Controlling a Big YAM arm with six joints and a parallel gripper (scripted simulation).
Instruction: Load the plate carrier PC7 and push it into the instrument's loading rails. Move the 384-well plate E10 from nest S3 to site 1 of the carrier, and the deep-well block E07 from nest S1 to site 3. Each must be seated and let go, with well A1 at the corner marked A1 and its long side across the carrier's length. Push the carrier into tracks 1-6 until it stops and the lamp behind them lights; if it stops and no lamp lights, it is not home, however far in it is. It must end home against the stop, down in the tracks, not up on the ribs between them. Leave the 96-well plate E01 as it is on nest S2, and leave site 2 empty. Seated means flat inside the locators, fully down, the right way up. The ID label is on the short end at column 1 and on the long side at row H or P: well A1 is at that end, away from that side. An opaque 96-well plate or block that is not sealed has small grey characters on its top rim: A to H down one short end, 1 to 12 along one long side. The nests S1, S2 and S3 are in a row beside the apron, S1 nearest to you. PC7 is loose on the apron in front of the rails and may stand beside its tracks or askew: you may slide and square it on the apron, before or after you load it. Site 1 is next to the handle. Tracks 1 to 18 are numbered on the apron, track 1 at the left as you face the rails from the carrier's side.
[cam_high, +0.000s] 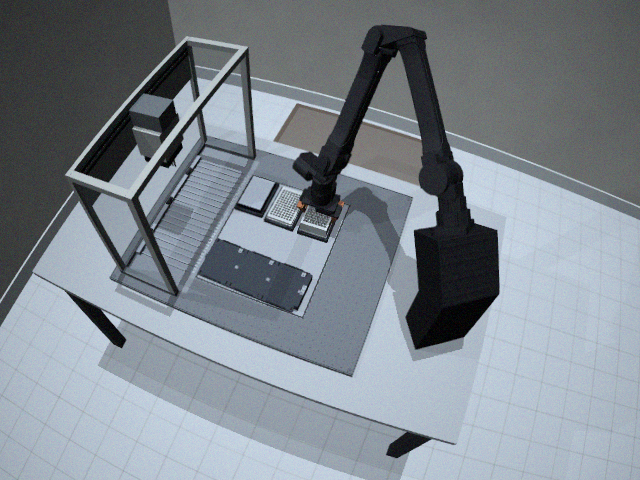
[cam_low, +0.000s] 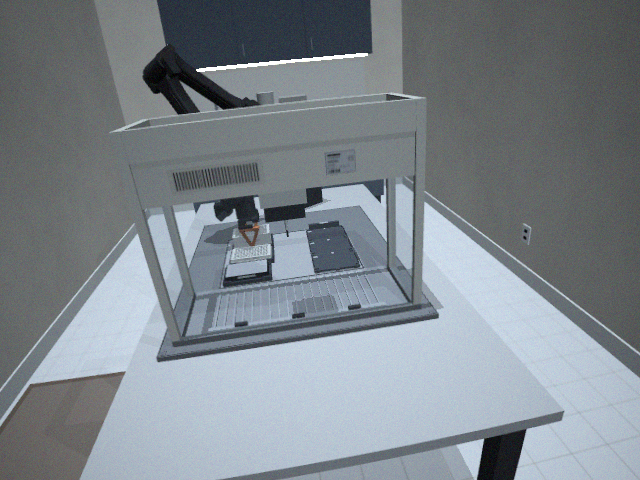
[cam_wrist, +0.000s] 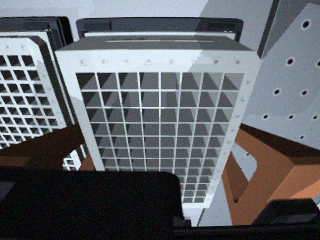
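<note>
My hand is 2 cm above the nest S1. Also, from my hand: dark carrier PC7: 25 cm to the left, 13 cm ahead, 1 cm below; dark nest S3: 22 cm ahead, 3 cm to the right, 2 cm below.
</note>
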